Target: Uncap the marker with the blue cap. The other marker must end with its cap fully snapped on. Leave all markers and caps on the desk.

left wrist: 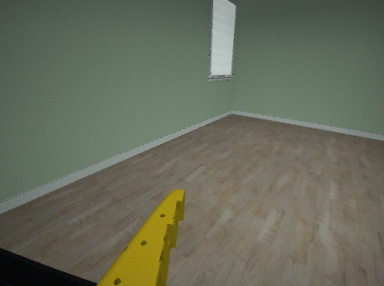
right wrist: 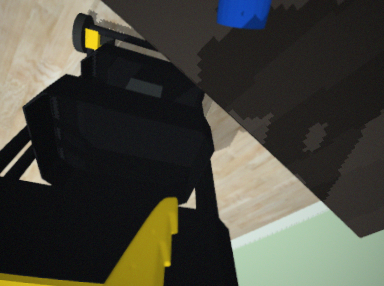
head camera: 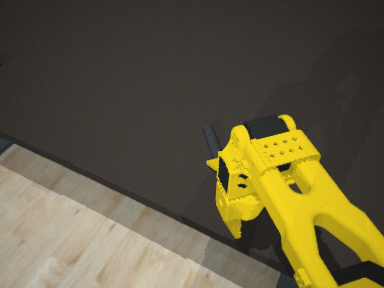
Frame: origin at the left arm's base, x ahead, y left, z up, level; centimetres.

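Where they show: left end effector, tool point: (left wrist: pixel 184 200); right end effector, tool point: (right wrist: pixel 177 210) (head camera: pixel 239 234).
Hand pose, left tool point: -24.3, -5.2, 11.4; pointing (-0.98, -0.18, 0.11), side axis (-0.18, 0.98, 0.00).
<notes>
Each offset is from my left tool point to the centre of the thing, as dx, dy, dz. "spot": to the spot under its first point. Level surfaces: height alone.
A dark marker {+61.0, -15.6, -15.8} (head camera: pixel 211 140) lies on the desk in the head view, its near end hidden behind my right gripper. Its blue cap {spot: +53.3, -17.3, -14.9} (right wrist: pixel 243 12) shows at the top edge of the right wrist view, cut off by the picture. My right gripper (head camera: pixel 225 199) (right wrist: pixel 173 202) is over the desk beside the marker. It is open with nothing between the jaws, and one notched jaw shows in the wrist view. My left gripper (left wrist: pixel 180 194) is open, away from the desk, with one notched jaw in view. A small dark shape {spot: +83.4, +26.0, -16.2} (head camera: pixel 1 64) at the head view's left edge is too cut off to identify.
The dark desk {dz -16.8} (head camera: pixel 125 75) (right wrist: pixel 350 200) has its front edge running diagonally, with wooden floor {dz -88.8} (head camera: pixel 65 225) (left wrist: pixel 275 200) below it. The black cart body (right wrist: pixel 125 125) fills much of the right wrist view. Green walls (left wrist: pixel 100 75) stand beyond the floor.
</notes>
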